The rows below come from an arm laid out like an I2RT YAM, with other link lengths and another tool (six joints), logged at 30 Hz.
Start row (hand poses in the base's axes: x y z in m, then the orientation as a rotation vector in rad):
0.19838 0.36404 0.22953 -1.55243 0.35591 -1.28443
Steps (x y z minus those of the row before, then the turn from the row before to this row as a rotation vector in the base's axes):
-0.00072 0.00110 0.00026 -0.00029 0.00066 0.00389
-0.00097 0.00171 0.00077 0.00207 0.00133 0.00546
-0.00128 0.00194 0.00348 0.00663 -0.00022 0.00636
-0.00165 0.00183 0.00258 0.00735 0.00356 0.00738
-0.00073 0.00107 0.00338 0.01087 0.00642 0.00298
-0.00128 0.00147 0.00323 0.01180 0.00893 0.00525
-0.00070 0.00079 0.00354 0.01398 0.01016 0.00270
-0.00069 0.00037 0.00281 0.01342 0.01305 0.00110
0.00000 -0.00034 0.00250 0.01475 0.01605 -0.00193
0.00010 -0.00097 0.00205 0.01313 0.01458 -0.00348
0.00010 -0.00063 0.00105 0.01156 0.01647 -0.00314
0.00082 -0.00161 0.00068 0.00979 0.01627 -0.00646
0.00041 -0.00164 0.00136 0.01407 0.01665 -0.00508
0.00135 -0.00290 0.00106 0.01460 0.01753 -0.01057
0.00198 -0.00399 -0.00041 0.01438 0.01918 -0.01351
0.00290 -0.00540 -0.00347 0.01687 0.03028 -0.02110
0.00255 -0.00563 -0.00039 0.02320 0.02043 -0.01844
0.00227 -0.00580 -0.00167 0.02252 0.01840 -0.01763
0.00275 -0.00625 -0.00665 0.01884 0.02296 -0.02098
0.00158 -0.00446 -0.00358 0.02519 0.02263 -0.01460
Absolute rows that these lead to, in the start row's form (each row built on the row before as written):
0.19766 0.36514 0.22979 -1.55312 0.35298 -1.28104
0.19669 0.36685 0.23056 -1.55228 0.35059 -1.27511
0.19541 0.36879 0.23404 -1.54652 0.34916 -1.26802
0.19376 0.37062 0.23662 -1.54272 0.34974 -1.25712
0.19303 0.37169 0.24000 -1.53784 0.35775 -1.24632
0.19175 0.37316 0.24323 -1.53383 0.36605 -1.23160
0.19105 0.37395 0.24677 -1.52869 0.37839 -1.21719
0.19036 0.37432 0.24958 -1.52582 0.39354 -1.20211
0.19036 0.37398 0.25208 -1.52356 0.41376 -1.18669
0.19046 0.37301 0.25413 -1.52154 0.43331 -1.17406
0.19056 0.37238 0.25518 -1.52199 0.45296 -1.16033
0.19138 0.37077 0.25586 -1.52349 0.47419 -1.14991
0.19179 0.36913 0.25722 -1.52153 0.49669 -1.13638
0.19314 0.36623 0.25828 -1.51899 0.52443 -1.12613
0.19512 0.36224 0.25787 -1.51716 0.55551 -1.11692
0.19802 0.35684 0.25440 -1.51891 0.60150 -1.10438
0.20057 0.35121 0.25401 -1.50896 0.64143 -1.09354
0.20284 0.34541 0.25234 -1.49810 0.67882 -1.08355
0.20559 0.33916 0.24569 -1.49226 0.72031 -1.07450
0.20717 0.33470 0.24211 -1.48181 0.75901 -1.05739

